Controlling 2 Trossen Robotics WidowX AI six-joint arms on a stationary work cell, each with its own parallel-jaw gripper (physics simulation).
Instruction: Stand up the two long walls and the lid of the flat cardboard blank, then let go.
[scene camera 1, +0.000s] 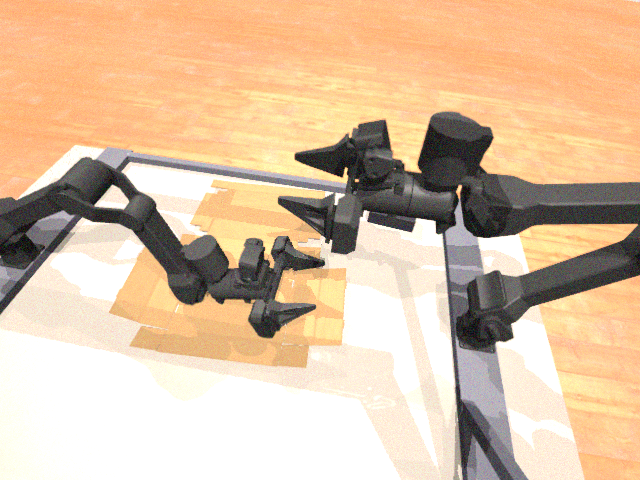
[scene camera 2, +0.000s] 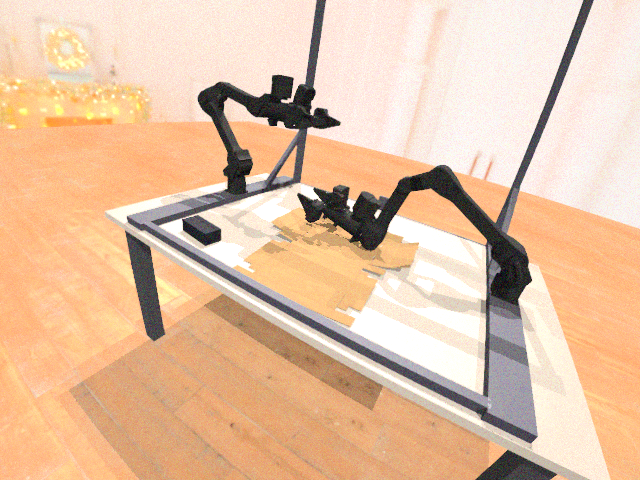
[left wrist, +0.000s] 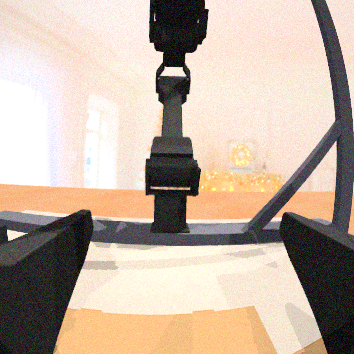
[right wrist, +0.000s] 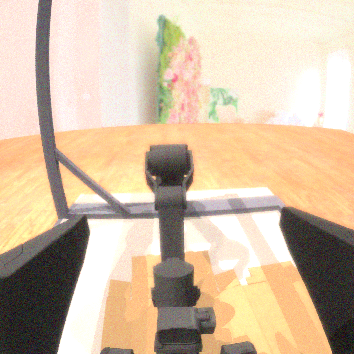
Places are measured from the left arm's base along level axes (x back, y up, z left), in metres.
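Pixels of known places: left gripper, fingertip midpoint: (scene camera 1: 320, 283) (scene camera 2: 305, 191) (left wrist: 190, 222); right gripper, fingertip midpoint: (scene camera 1: 286, 176) (scene camera 2: 333, 123) (right wrist: 186, 222); left arm's base, link origin: (scene camera 1: 21, 255) (scene camera 2: 503, 294); right arm's base, link origin: (scene camera 1: 475, 334) (scene camera 2: 236, 191) (left wrist: 169, 227).
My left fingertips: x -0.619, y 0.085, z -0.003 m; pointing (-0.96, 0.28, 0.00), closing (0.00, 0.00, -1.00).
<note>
For each thing: its middle in the pictures, then the offset to it from my left fingertips. Level surfaces: height alone.
- long strip, body centre: (right wrist: 105, 341) (scene camera 1: 217, 355) dx +0.155, dy -0.094, dz -0.118 m
- black block, body centre: (scene camera 1: 392, 215) (scene camera 2: 201, 229) dx -0.133, dy -0.087, dz +0.292 m
- table top, surface height: dy -0.104 m
The tan cardboard blank (scene camera 1: 232, 315) (scene camera 2: 315, 279) (left wrist: 150, 332) (right wrist: 260, 300) lies on the white table top. Its panels look flat or nearly flat; the arms hide its middle. A long strip (scene camera 1: 222, 351) runs along its lower edge in scene camera 1. My left gripper (scene camera 1: 319, 285) (scene camera 2: 307, 192) is open and empty, low over the blank, its fingers pointing toward the blank's right-hand panel in scene camera 1. My right gripper (scene camera 1: 286, 177) (scene camera 2: 339, 122) is open and empty, high above the table, pointing across toward the left arm.
A black block (scene camera 2: 201, 229) lies on the table near the frame corner. A grey frame rail (scene camera 1: 478, 377) (scene camera 2: 310, 315) borders the table top (scene camera 1: 129, 413) (scene camera 2: 434, 330). Upright posts (scene camera 2: 547, 108) (right wrist: 45, 100) rise at the frame. The right arm reaches over the blank's far part.
</note>
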